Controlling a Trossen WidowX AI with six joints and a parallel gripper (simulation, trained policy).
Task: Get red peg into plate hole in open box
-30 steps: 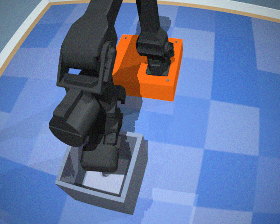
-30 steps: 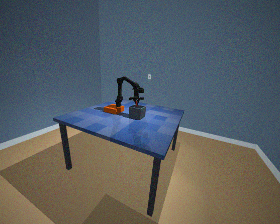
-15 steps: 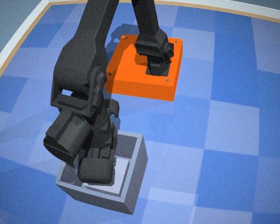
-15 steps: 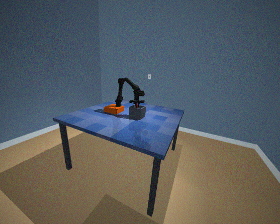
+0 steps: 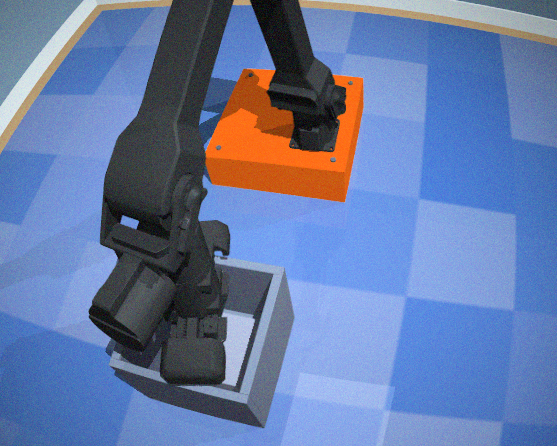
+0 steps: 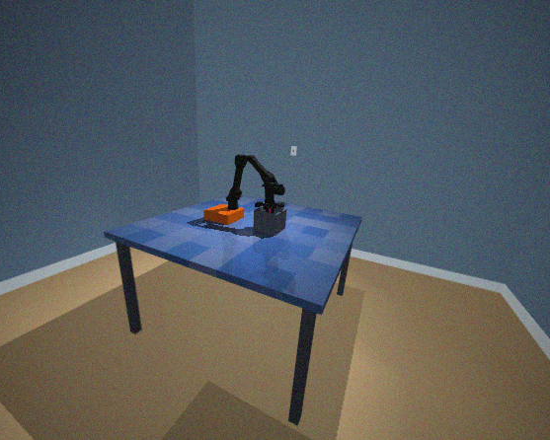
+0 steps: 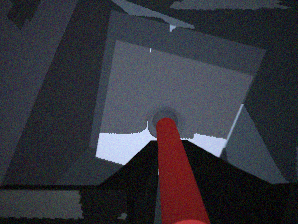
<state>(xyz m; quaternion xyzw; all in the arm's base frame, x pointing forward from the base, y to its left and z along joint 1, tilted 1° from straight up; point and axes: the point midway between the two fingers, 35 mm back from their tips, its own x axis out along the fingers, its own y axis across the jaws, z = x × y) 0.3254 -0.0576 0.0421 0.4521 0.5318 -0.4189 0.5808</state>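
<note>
Now: gripper tip 20 mm below the red peg. From my gripper tip the other things lie so: plate: 10 mm to the right, 30 mm below.
</note>
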